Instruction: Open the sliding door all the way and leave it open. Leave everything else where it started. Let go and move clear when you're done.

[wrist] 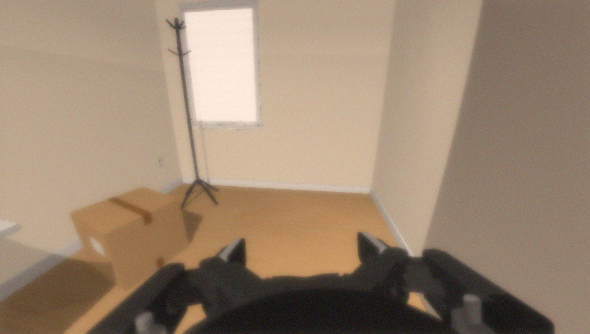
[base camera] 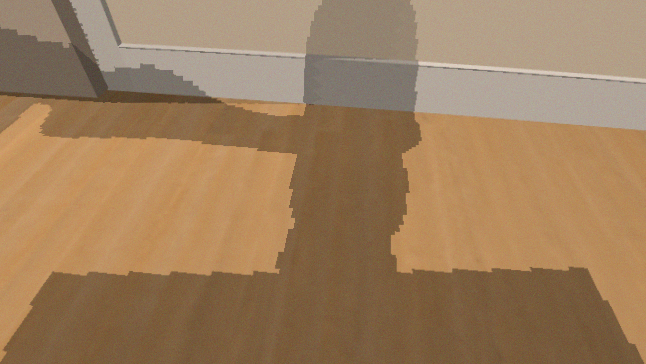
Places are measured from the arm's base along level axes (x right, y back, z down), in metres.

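Pixels of known places: gripper, fingertip midpoint: (wrist: 301, 247).
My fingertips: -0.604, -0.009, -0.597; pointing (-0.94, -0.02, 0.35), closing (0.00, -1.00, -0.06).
Behind a point stands the place of what it marks, as x, y, z.
The sliding door (base camera: 500, 95) {0.319, -0.618, 0.351} crosses the upper part of the base camera view. Its pale grey bottom rail, part of its left stile and its beige inset panel show; its handle does not show. Its left side meets a dark edge of the wall (base camera: 30, 65). My gripper (wrist: 301, 247) {-0.604, -0.009, -0.597} is open and empty in the wrist view, with its fingers spread wide and pointing into the room. The door cannot be made out in the wrist view, and no contact between gripper and door shows.
A cardboard box (wrist: 145, 235) {-1.515, 0.916, 0.110} stands on the floor at the left. A dark coat rack (wrist: 186, 100) {-2.508, 1.013, -0.697} stands behind it, near a bright window (wrist: 225, 65) {-2.932, 0.730, -1.073}. A shaded wall surface (wrist: 515, 150) {-1.068, -0.749, -0.567} is close at the right. The robot's shadow falls across the floor and door.
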